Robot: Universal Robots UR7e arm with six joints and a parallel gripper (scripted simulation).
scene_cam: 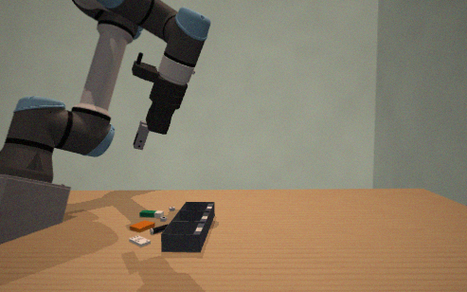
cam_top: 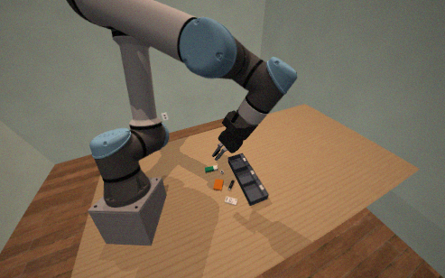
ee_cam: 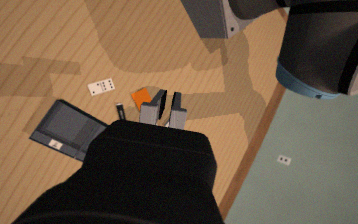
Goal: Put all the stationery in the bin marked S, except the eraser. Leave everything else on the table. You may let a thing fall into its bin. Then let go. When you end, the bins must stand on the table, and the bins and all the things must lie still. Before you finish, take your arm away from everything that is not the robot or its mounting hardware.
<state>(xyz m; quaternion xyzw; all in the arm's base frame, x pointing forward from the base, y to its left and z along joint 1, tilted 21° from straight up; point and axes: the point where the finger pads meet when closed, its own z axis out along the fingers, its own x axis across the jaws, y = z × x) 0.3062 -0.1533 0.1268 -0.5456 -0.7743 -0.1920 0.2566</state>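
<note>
My hand is 210 mm above the dark three-compartment bin tray, 120 mm short of it and 20 mm to the left of it. Round my hand: orange block (220 mm below, 20 mm to the left); then white flat piece (220 mm below, 80 mm to the right); then black stick (220 mm below, 40 mm ahead, 20 mm to the right).
</note>
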